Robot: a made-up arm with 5 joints.
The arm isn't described. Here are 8 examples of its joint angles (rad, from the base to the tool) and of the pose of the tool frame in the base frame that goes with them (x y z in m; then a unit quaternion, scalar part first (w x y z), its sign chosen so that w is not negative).
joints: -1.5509 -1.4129 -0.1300 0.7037 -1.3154
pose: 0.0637 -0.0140 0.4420 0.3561 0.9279 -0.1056 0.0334
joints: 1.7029 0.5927 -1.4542 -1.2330 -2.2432
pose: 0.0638 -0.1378 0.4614 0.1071 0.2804 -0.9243 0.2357
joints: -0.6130 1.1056 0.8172 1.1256 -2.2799
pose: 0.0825 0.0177 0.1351 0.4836 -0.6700 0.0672 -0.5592
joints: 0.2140 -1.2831 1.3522 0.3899 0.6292
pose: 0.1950 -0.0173 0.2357 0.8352 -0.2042 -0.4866 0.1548
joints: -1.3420 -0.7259 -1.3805 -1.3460 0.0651
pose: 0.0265 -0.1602 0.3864 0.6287 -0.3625 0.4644 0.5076
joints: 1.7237 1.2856 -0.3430 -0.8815 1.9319
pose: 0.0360 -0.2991 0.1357 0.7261 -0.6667 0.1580 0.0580
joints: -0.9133 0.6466 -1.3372 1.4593 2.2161
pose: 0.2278 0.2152 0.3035 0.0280 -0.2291 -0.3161 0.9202
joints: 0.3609 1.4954 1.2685 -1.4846 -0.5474
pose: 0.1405 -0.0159 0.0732 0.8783 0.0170 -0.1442 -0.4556
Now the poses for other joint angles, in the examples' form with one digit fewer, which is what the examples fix.
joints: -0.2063 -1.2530 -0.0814 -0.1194 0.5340
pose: 0.039 0.002 0.478 0.055 -0.139 -0.989 0.020
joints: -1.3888 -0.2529 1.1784 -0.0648 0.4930
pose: 0.093 0.156 0.182 0.571 0.158 -0.310 0.744
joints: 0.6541 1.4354 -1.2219 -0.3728 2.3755
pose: 0.348 -0.200 0.205 0.435 -0.759 -0.061 0.481
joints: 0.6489 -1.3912 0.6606 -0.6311 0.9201
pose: 0.098 -0.008 0.432 0.104 -0.685 -0.721 0.012
